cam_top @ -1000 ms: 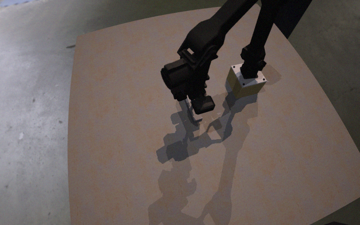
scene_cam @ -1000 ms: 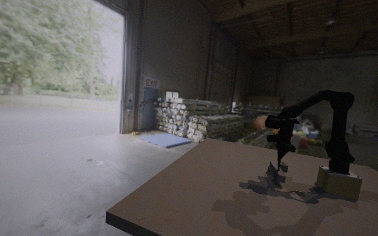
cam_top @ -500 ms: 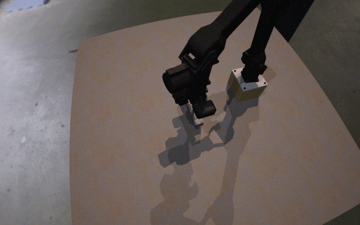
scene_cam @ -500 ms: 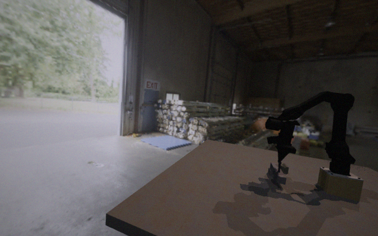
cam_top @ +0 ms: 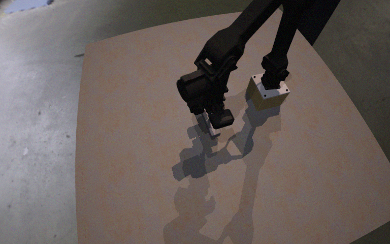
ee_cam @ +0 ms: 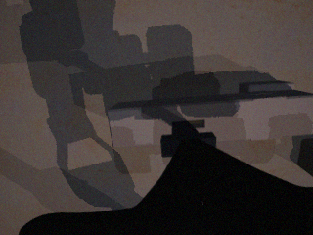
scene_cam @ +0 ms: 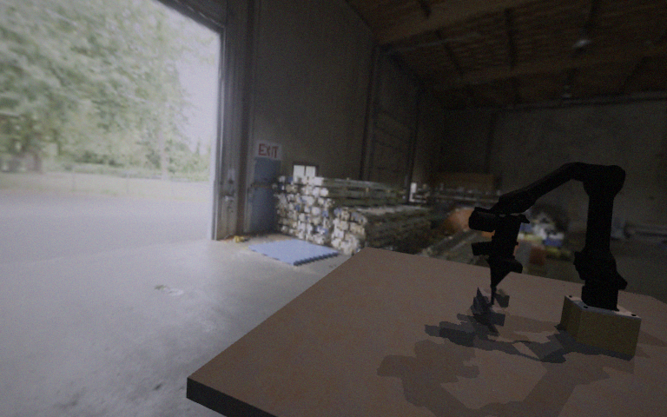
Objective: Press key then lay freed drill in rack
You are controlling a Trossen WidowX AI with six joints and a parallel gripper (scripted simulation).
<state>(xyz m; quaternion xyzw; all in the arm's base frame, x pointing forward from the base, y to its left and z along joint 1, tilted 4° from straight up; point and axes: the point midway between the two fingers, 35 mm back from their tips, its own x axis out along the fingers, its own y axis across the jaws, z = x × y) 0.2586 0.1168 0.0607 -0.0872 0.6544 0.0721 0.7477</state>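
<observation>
My gripper tip is now 3 cm above the dark key. The rest, counted from my gripper tip: drill 7 cm below, 6 cm to the right, 1 cm ahead; then grey fixture block 8 cm below, 4 cm to the right.
</observation>
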